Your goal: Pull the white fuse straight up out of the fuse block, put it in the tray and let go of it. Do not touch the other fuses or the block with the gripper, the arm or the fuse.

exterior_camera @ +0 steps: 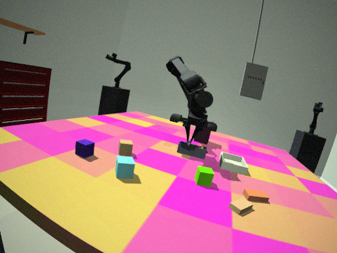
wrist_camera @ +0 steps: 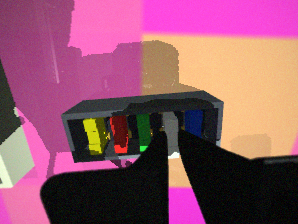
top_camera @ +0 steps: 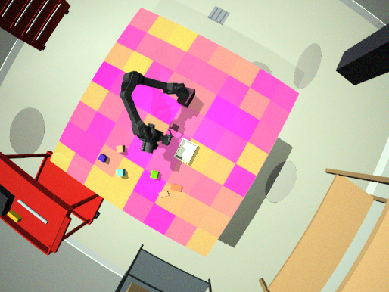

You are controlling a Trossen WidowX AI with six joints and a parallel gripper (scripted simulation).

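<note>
Now: the green fuse 2 cm to the left of my gripper tip and 2 cm below it. Also, from my gripper tip: white fuse: 1 cm below; blue fuse: 2 cm to the right, 2 cm below; red fuse: 4 cm to the left, 2 cm below, 1 cm behind.
</note>
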